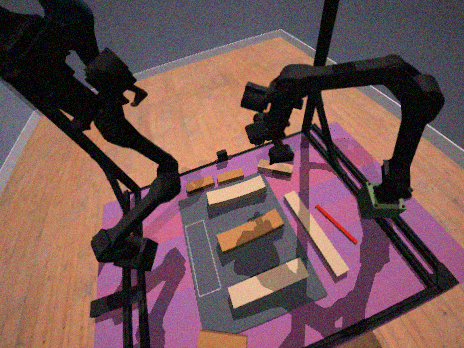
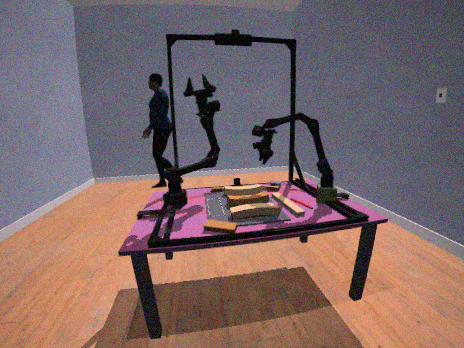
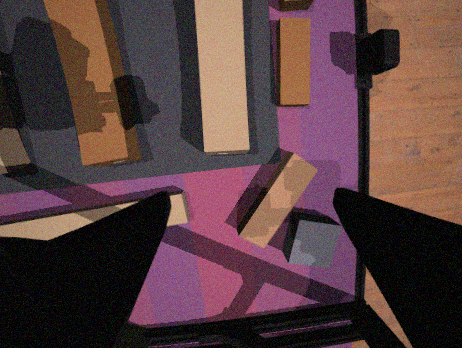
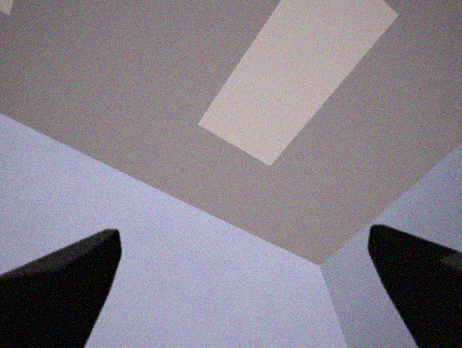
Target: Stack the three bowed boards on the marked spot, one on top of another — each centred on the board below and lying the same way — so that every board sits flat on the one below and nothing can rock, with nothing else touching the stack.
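Observation:
A pale bowed board lies at the back of the grey mat, its middle dipping. An orange bowed board lies mid-mat, partly shadowed. Another pale bowed board lies at the front, arched upward. All are apart. The white outline at the mat's left side has no board inside. My left gripper is open and empty, hanging above the table's back right. My right gripper is open and empty, pointing upward high above the left side.
A straight pale plank and a red rod lie right of the mat. Small orange blocks, a tan block and a grey block lie at the back. Another orange block lies front left.

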